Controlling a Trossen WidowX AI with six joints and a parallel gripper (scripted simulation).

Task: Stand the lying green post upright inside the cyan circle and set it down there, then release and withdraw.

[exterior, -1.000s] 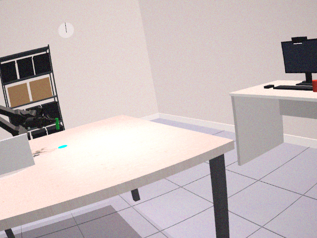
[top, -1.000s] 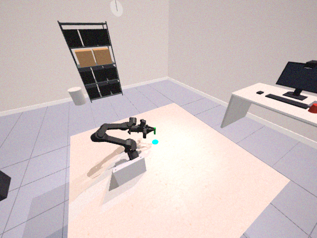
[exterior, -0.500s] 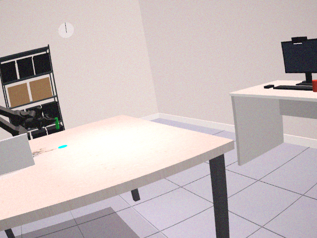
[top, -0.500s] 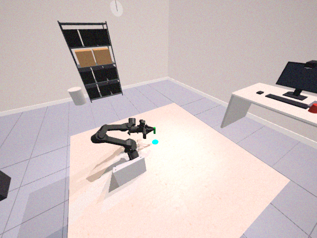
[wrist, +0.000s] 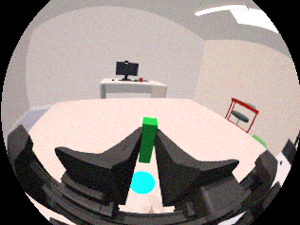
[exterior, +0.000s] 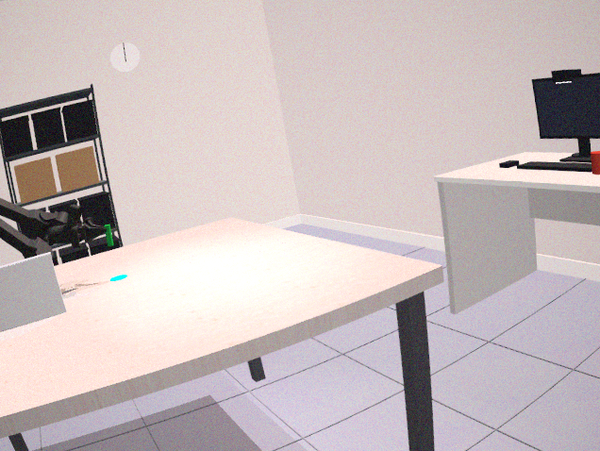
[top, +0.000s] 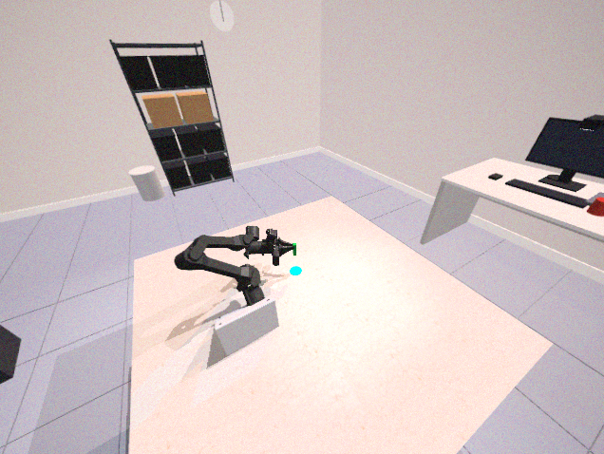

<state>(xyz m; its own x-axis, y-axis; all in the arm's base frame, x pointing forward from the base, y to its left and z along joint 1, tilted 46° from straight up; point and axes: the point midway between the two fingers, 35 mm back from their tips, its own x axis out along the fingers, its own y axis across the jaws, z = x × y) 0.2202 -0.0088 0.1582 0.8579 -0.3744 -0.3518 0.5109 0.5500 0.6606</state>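
The cyan circle lies 16 cm below my gripper tip. The rest, counted from my gripper tip: green post: 2 cm below.
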